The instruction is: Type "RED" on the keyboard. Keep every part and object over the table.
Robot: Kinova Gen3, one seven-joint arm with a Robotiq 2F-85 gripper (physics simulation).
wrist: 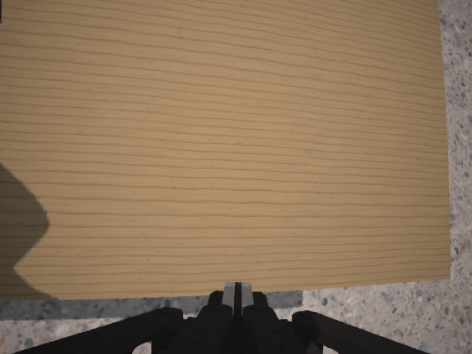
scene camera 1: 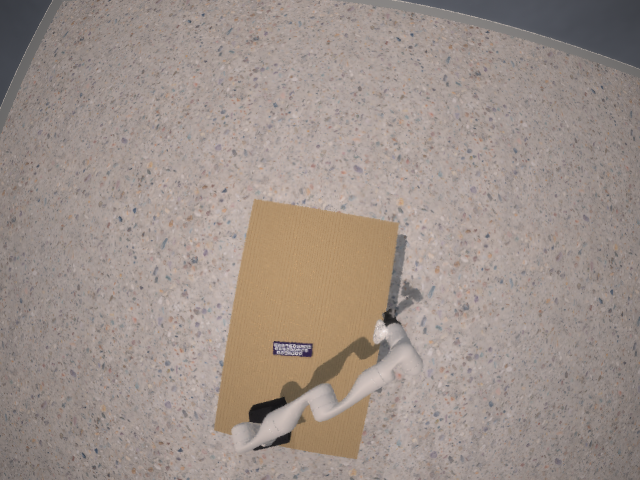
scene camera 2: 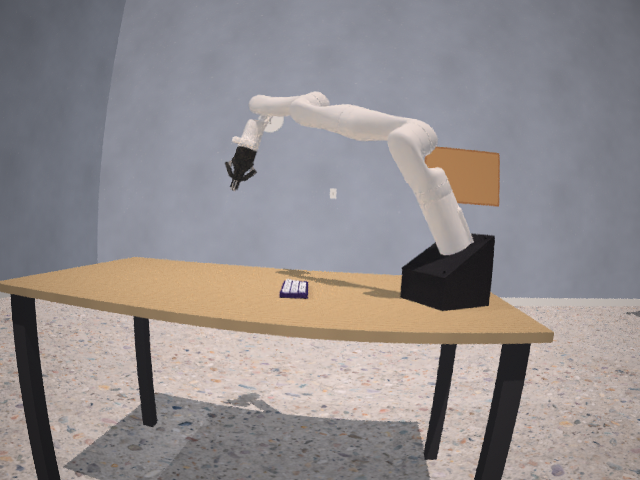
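Where they show: gripper, fingertip midpoint: (wrist: pixel 237 300) (scene camera 1: pixel 384 314) (scene camera 2: pixel 233 190); arm's base, link origin: (scene camera 2: pixel 455 245).
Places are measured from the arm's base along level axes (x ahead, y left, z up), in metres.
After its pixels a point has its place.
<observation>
A small dark-blue keyboard with rows of white keys (scene camera 1: pixel 292 349) {x 0.413, y 0.012, z -0.127 m} (scene camera 2: pixel 294 289) {x 0.395, y 0.076, z -0.128 m} lies flat on the wooden table (scene camera 1: pixel 315 268) {x 0.860, y 0.019, z -0.144 m} (scene camera 2: pixel 170 284) {x 0.735, y 0.122, z -0.144 m} (wrist: pixel 225 140) {x 0.791, y -0.185, z -0.144 m}. A tiny dark bit shows at the top left edge of the wrist view; I cannot tell for sure what it is. My gripper (scene camera 1: pixel 387 314) {x 0.756, y -0.330, z 0.133 m} (scene camera 2: pixel 234 186) {x 0.756, y -0.330, z 0.133 m} (wrist: pixel 237 300) {x 0.756, y -0.330, z 0.133 m} is shut and empty, its fingertips together. It is high above the table's height, apart from the keyboard, near the table's right edge in scene camera 1. It points downward at a tilt in scene camera 2. The single key letters are too small to read.
The black base block (scene camera 1: pixel 266 409) {x 0.084, y 0.049, z -0.061 m} (scene camera 2: pixel 447 281) {x 0.025, y 0.131, z -0.076 m} of the arm stands at one end of the table. The white arm (scene camera 1: pixel 361 384) {x 0.559, y -0.238, z 0.449 m} (scene camera 2: pixel 356 121) {x 0.267, y 0.024, z 0.304 m} reaches out high over the table. The long table edge lies close to the fingertips in the wrist view, with speckled floor (wrist: pixel 380 310) beyond.
</observation>
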